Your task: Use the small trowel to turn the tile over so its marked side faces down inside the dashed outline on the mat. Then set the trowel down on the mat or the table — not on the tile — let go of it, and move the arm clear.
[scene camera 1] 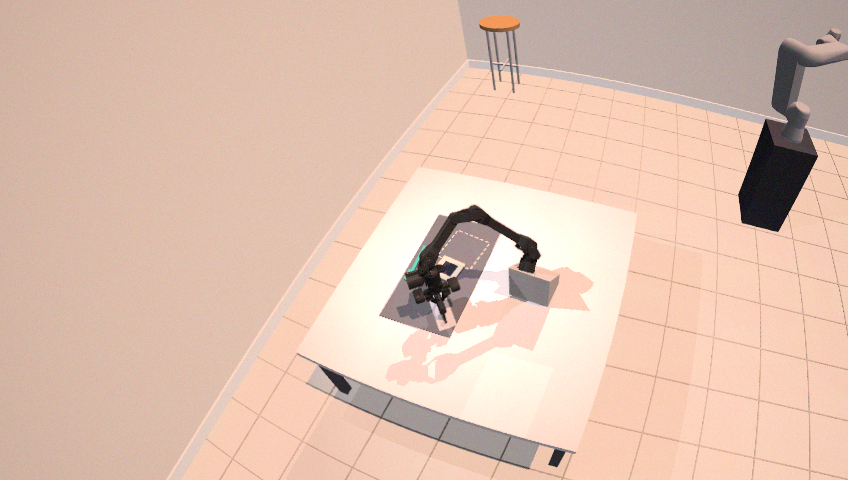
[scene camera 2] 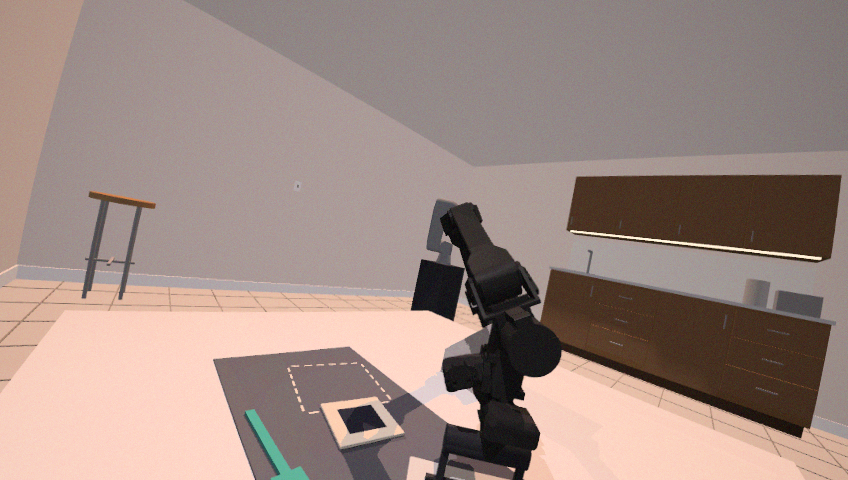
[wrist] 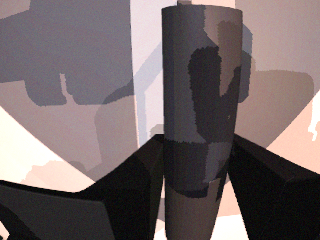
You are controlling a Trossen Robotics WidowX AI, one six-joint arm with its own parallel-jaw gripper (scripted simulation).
Labels:
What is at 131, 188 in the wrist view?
The gripper.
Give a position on a trowel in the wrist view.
186, 69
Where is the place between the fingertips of the gripper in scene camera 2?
At 485, 451

